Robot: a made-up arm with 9 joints.
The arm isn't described. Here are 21 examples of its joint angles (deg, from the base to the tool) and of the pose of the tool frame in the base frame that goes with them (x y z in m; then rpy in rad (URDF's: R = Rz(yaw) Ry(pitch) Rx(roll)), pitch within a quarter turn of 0, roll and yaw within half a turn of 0).
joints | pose
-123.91 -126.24 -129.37 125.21 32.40 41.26 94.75 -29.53 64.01 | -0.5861 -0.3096 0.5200 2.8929 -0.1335 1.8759
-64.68 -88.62 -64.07 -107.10 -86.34 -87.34 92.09 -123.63 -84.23 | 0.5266 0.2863 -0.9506 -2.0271 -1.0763 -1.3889
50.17 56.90 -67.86 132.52 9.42 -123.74 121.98 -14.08 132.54 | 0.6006 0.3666 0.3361 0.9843 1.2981 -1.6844
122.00 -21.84 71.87 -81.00 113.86 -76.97 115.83 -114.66 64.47 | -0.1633 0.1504 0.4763 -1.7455 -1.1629 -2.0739
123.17 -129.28 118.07 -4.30 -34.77 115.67 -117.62 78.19 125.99 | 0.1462 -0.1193 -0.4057 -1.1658 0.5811 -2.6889
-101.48 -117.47 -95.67 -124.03 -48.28 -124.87 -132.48 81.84 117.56 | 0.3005 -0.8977 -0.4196 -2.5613 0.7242 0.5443
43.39 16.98 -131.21 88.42 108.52 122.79 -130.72 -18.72 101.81 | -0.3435 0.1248 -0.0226 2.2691 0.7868 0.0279
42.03 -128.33 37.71 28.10 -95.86 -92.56 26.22 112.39 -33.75 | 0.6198 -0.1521 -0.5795 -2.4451 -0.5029 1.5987
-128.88 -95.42 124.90 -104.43 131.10 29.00 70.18 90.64 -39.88 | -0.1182 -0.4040 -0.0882 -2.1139 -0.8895 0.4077
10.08 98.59 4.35 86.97 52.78 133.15 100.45 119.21 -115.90 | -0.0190 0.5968 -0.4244 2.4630 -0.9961 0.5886
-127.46 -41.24 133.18 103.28 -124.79 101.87 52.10 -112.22 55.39 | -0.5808 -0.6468 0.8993 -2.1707 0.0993 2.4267
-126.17 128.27 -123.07 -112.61 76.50 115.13 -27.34 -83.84 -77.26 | -0.5975 -0.3074 0.1216 1.8793 -0.8586 -0.7589
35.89 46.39 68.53 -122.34 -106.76 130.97 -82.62 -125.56 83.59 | -0.5019 -0.4160 -0.5180 -1.5991 -0.3613 0.3664
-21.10 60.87 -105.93 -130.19 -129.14 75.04 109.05 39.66 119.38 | 0.1558 0.5887 -0.9901 0.4044 -0.3315 -1.8783
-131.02 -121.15 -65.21 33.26 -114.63 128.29 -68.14 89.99 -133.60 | 0.0342 -1.1386 -0.3610 2.8648 -0.8645 0.8163
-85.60 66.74 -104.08 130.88 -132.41 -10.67 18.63 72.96 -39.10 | -0.3029 -0.7883 -0.8515 -1.3377 -0.0490 0.6358
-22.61 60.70 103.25 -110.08 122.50 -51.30 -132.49 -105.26 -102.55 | -0.0584 0.1245 -0.4439 -0.2748 0.2647 -2.9495
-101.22 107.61 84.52 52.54 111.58 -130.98 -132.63 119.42 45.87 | -0.2243 -0.2417 -0.1987 0.6847 1.0934 -0.4459
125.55 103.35 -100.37 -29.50 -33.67 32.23 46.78 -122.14 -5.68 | -0.0848 0.6176 1.5902 -0.6322 1.0809 2.7983
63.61 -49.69 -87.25 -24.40 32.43 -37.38 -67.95 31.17 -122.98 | -0.0602 -0.4291 0.0262 -1.1192 0.1463 2.6597
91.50 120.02 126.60 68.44 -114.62 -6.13 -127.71 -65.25 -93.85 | 0.4175 0.3300 -0.1086 -2.2823 1.1725 -1.6060
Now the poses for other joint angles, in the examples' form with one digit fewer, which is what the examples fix.
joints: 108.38 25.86 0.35 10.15 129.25 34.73 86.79 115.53 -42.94
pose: -0.123 0.392 0.432 0.743 0.909 0.229
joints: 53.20 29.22 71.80 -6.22 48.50 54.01 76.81 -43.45 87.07
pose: -0.549 0.859 -0.038 -2.902 0.647 1.934
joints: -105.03 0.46 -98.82 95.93 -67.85 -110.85 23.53 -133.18 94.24
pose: -0.109 -1.250 -0.363 1.352 1.085 0.934
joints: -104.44 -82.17 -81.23 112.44 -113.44 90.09 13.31 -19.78 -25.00
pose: 0.315 -0.187 -0.947 -0.745 -0.679 -2.923
